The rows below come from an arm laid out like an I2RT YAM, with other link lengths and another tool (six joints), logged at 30 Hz.
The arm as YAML. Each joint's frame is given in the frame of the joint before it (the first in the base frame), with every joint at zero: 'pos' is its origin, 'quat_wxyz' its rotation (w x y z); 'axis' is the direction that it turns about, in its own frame. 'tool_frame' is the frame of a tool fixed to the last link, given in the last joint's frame.
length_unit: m
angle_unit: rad
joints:
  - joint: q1
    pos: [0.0, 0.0, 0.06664]
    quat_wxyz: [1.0, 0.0, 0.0, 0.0]
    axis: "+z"
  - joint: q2
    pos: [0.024, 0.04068, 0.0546]
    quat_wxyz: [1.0, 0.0, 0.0, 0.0]
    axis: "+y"
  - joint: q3
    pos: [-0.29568, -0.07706, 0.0]
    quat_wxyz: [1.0, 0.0, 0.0, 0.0]
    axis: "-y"
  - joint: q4
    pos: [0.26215, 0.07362, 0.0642]
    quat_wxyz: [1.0, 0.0, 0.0, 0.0]
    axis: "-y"
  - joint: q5
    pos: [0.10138, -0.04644, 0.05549]
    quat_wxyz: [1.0, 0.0, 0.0, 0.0]
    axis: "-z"
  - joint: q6
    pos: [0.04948, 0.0, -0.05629]
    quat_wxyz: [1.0, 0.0, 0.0, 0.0]
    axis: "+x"
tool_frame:
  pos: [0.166, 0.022, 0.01]
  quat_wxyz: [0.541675, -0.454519, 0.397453, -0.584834]
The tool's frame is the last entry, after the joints.
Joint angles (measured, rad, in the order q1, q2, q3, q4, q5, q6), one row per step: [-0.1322, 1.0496, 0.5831, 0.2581, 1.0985, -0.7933]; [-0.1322, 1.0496, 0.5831, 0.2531, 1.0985, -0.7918]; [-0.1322, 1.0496, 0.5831, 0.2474, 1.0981, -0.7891]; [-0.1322, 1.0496, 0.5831, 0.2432, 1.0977, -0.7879]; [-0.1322, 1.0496, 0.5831, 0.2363, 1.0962, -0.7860]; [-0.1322, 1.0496, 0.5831, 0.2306, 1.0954, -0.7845]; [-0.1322, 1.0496, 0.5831, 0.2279, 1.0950, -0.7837]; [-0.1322, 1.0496, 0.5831, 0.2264, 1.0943, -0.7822]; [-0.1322, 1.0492, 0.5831, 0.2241, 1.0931, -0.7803]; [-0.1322, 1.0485, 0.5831, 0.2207, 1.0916, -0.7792]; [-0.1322, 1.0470, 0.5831, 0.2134, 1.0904, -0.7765]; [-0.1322, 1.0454, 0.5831, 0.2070, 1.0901, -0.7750]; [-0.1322, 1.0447, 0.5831, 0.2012, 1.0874, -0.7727]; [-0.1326, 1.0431, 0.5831, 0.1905, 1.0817, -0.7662]
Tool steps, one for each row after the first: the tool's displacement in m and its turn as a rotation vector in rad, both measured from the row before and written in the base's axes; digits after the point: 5 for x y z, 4 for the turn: [-0.00025, 0.00004, -0.00103, 0.0011, 0.0035, -0.0001]; [-0.00021, 0.00009, -0.00117, 0.0017, 0.0031, 0.0001]; [-0.00015, 0.00007, -0.00088, 0.0010, 0.0030, 0.0003]; [-0.00009, 0.00020, -0.00149, 0.0019, 0.0050, 0.0013]; [-0.00017, 0.00012, -0.00121, 0.0014, 0.0042, 0.0006]; [-0.00008, 0.00006, -0.00057, 0.0007, 0.0019, 0.0003]; [0.00006, 0.00008, -0.00032, 0.0008, 0.0001, 0.0005]; [0.00006, 0.00014, -0.00037, 0.0012, 0.0001, 0.0010]; [0.00000, 0.00019, -0.00053, 0.0011, 0.0016, 0.0013]; [-0.00039, 0.00021, -0.00106, 0.0019, 0.0032, 0.0009]; [-0.00054, 0.00011, -0.00082, 0.0012, 0.0033, 0.0001]; [0.00007, 0.00033, -0.00108, 0.0021, 0.0028, 0.0023]; [0.00015, 0.00056, -0.00188, 0.0048, 0.0027, 0.0043]
